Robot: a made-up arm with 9 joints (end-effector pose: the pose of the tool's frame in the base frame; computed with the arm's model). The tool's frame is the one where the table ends. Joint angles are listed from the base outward.
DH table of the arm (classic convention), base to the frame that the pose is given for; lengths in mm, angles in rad. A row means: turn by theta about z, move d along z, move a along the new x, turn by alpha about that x. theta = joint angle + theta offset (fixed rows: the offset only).
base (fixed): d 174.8, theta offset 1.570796, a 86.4, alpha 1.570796
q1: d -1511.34, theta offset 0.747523, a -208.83, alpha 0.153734
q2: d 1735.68, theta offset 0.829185, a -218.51, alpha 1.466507
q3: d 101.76, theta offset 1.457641, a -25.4, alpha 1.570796
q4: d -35.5, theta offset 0, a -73.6, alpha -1.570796
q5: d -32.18, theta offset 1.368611, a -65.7, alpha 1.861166
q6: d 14.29, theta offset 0, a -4.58, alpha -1.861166
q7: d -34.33, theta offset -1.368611, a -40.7, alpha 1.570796
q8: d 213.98, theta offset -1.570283, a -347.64, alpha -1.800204
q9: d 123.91, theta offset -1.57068, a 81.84, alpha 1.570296
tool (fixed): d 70.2, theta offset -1.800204, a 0, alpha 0
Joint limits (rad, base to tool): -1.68..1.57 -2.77..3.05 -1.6..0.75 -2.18..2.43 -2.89..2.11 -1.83..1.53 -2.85..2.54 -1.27..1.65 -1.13..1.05
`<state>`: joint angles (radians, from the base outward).
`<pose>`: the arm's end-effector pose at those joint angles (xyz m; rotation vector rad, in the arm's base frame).
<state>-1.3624 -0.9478 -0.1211 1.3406 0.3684 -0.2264 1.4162 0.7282 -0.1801</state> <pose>-0.1642 -0.6645 -0.0807 -2.1204 -0.6161 1.4451</pose>
Working (the frame after each row of the table, in the pose's form):
after base (fixed): 0.0000 0.0864 0.1748 1.2092 1.2092 1.2092
after q1: -1.5113 -0.0842 0.2953 0.8632 1.5085 0.6397
after q2: 0.2078 -0.4000 0.2242 1.8115 1.8107 -0.7448
after q3: 0.1783 -0.4719 0.1538 -2.2823 -0.0738 0.3146
after q4: 0.1744 -0.4525 0.2331 1.7783 -0.3473 -1.6334
after q5: 0.1908 -0.4023 0.1824 2.2055 -1.3785 1.1585
after q6: 0.1958 -0.4087 0.1698 0.7245 -1.1720 -0.1806
after q7: 0.2102 -0.3758 0.1305 2.0296 -1.1400 0.8985
after q8: -0.0561 -0.5492 -0.1257 0.4285 -0.3902 0.1019
after q9: -0.0983 -0.6748 -0.0587 1.7892 -1.2702 -1.4200

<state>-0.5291 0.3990 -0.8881 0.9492 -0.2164 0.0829 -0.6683 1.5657 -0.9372</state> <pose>0.0873 -0.4442 -0.7471 -2.4212 0.5271 -1.4506</pose>
Working (the frame after each row of the table, in the pose's form):
after base (fixed): 0.0000 0.0864 0.1748 1.2092 1.2092 1.2092
after q1: -1.5113 -0.1175 0.1295 1.4778 1.2240 1.3058
after q2: 0.1724 -0.0875 -0.3444 -1.4142 -1.1680 -1.0828
after q3: 0.1610 0.0115 -0.3772 -0.1492 -0.8583 0.0096
after q4: 0.1566 -0.0552 -0.4243 -1.9034 -1.3578 0.1469
after q5: 0.1162 -0.0868 -0.3722 -0.6436 0.3809 0.3865
after q6: 0.1156 -0.0790 -0.3594 -2.4125 -0.1665 0.7795
after q7: 0.1479 -0.1206 -0.3669 -0.0294 -1.4896 1.1658
after q8: 0.0940 -0.4622 -0.5839 -1.2042 -2.0341 -0.4921
after q9: 0.0251 -0.4473 -0.7146 -0.9210 1.8762 -0.5025

